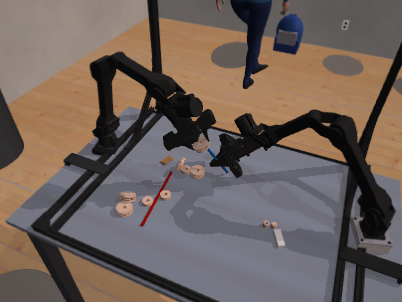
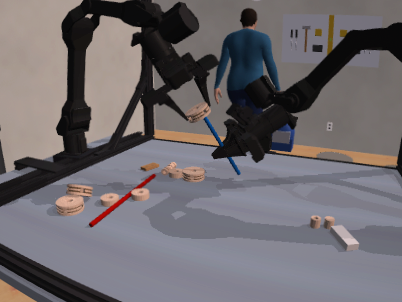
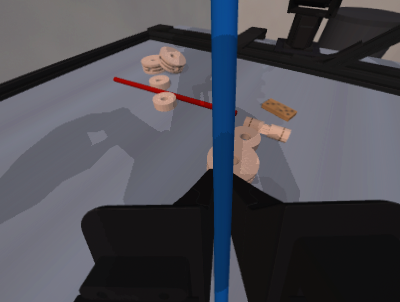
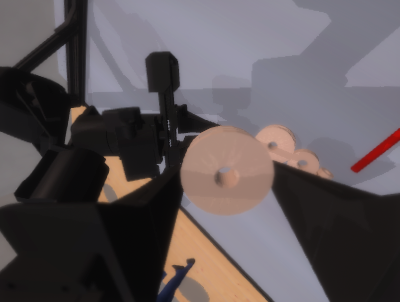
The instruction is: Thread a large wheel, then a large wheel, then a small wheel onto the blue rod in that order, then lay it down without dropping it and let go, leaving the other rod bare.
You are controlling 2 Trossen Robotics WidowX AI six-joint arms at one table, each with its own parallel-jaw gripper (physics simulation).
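Places are measured from the left arm's base along level axes (x ahead, y left, z up), in millimetres.
Pixels of known places: left gripper, fingertip midpoint: (image 1: 210, 165) (image 2: 212, 156) (image 3: 217, 174); right gripper, fingertip midpoint: (image 1: 201, 145) (image 2: 198, 113) (image 4: 224, 168); left arm's base, link origin: (image 1: 371, 230); right arm's base, link origin: (image 1: 108, 144) (image 2: 75, 152) (image 3: 297, 45).
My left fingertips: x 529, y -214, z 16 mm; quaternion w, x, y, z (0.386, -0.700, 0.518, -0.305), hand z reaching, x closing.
Observation:
Ahead of a thing's pixels: the offset from my left fingertips to its top centre.
My left gripper (image 1: 216, 162) (image 2: 218, 153) (image 3: 217, 174) is shut on the blue rod (image 1: 212, 153) (image 2: 212, 131) (image 3: 224, 90), holding it tilted above the table. My right gripper (image 1: 201, 144) (image 2: 198, 112) is shut on a large wheel @(dx +33, dy +19, dz +133 mm) (image 1: 201, 146) (image 2: 198, 113) (image 4: 200, 175) at the rod's upper end; whether the rod is inside its hole is unclear. The bare red rod @(dx +173, dy +126, dz -52 mm) (image 1: 156, 200) (image 2: 120, 202) (image 3: 192, 101) lies on the table between two small wheels @(dx +203, dy +153, dz -48 mm) (image 1: 147, 201) @(dx +147, dy +117, dz -48 mm) (image 1: 165, 195). Two large wheels @(dx +272, dy +154, dz -16 mm) (image 1: 127, 196) @(dx +272, dy +198, dz -41 mm) (image 1: 124, 209) lie at the left. Another large wheel @(dx +47, dy -10, dz -41 mm) (image 1: 198, 172) (image 2: 193, 174) touches a small wheel @(dx +93, dy -20, dz -48 mm) (image 2: 176, 174).
An orange domino @(dx +176, dy -66, dz -53 mm) (image 1: 167, 160) (image 3: 279, 109) and a pale grooved cylinder @(dx +118, dy -45, dz -42 mm) (image 3: 279, 132) lie behind the red rod. Two short cylinders @(dx -204, dy +203, dz -44 mm) (image 2: 315, 222) @(dx -230, dy +205, dz -44 mm) (image 2: 329, 222) and a white block @(dx -244, dy +250, dz -49 mm) (image 1: 279, 237) (image 2: 345, 237) lie at the right. A black frame (image 1: 95, 254) borders the table.

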